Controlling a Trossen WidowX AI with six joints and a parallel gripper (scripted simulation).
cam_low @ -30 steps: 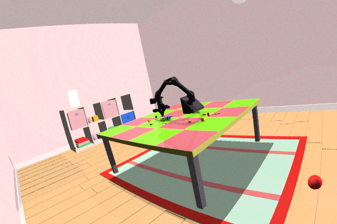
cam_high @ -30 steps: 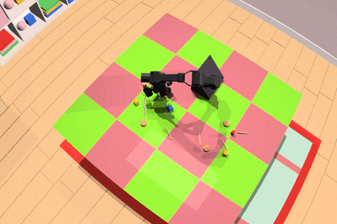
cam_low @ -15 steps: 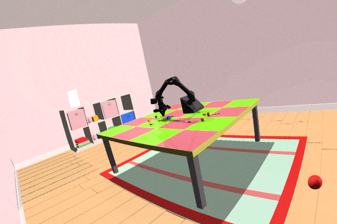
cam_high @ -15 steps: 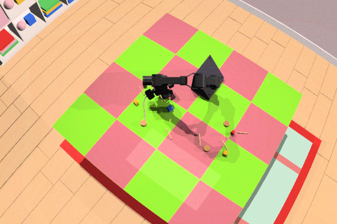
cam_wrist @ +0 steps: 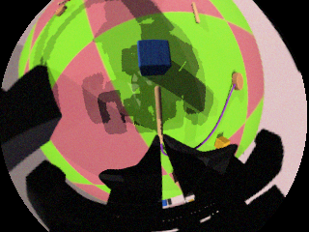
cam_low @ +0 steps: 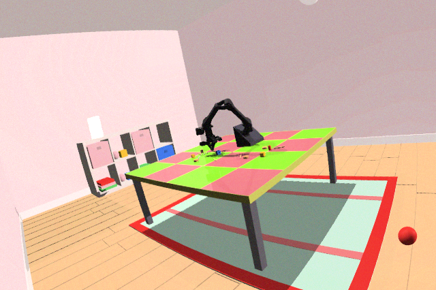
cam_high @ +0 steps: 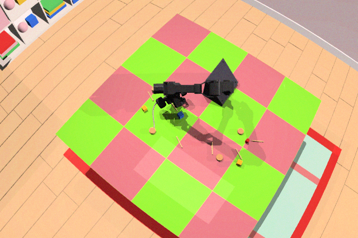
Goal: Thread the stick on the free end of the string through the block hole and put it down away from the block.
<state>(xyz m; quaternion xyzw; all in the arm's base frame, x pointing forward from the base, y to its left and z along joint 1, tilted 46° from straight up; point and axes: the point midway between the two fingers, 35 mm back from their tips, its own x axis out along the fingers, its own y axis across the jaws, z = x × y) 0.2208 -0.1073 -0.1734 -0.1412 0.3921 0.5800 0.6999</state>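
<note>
Right now my gripper tip is 90 mm to the right of the blue block and 40 mm short of it. From my gripper tip the other things lie so: round wooden button (210 mm ahead, 10 mm to the left, 10 mm below); red bead (520 mm to the left, 50 mm behind); wooden block (150 mm to the right, 10 mm behind).
</note>
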